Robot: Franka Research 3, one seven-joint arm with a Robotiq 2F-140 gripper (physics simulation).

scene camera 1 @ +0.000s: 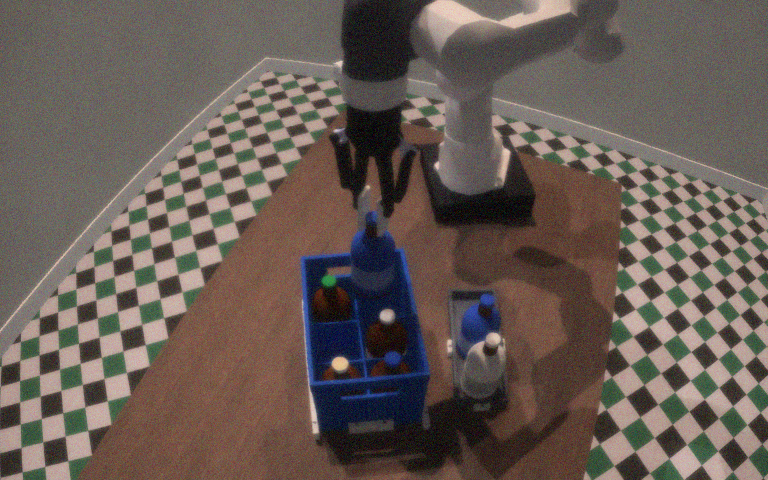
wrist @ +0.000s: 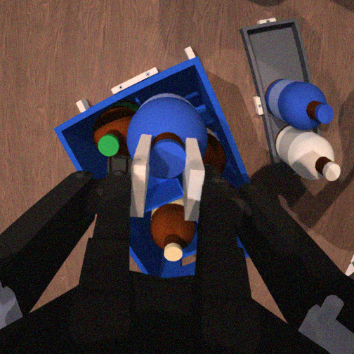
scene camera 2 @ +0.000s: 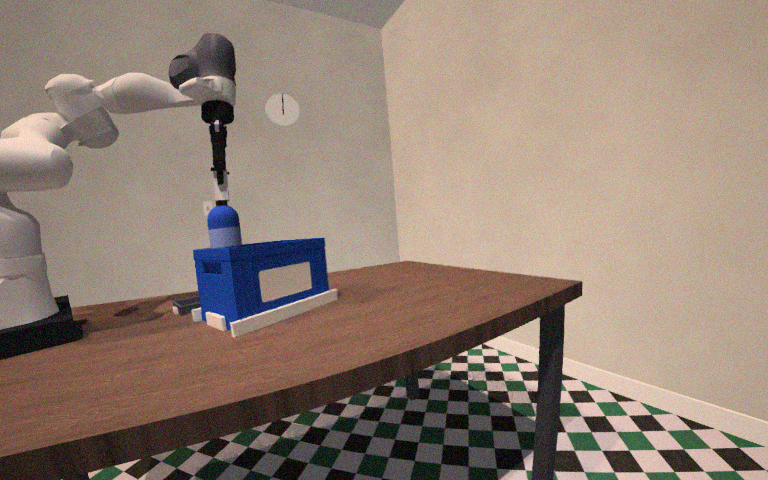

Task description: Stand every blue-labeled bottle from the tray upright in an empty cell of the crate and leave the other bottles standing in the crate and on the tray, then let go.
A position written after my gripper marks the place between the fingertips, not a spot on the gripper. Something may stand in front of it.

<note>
In view: my gripper [scene camera 1: 373,228], a blue-labeled bottle [scene camera 1: 372,258], a blue-labeled bottle [scene camera 1: 479,320], a white-capped bottle [scene camera 1: 384,335], a white bottle [wrist: 310,155], a green-capped bottle [scene camera 1: 330,303], a cream-capped bottle [scene camera 1: 340,370] and a blue-capped bottle [scene camera 1: 392,365].
The green-capped bottle also shows in the wrist view [wrist: 109,130]. The cream-capped bottle also shows in the wrist view [wrist: 168,229]. My gripper shows as well in the wrist view [wrist: 167,155] and in scene camera 2 [scene camera 2: 222,200].
</note>
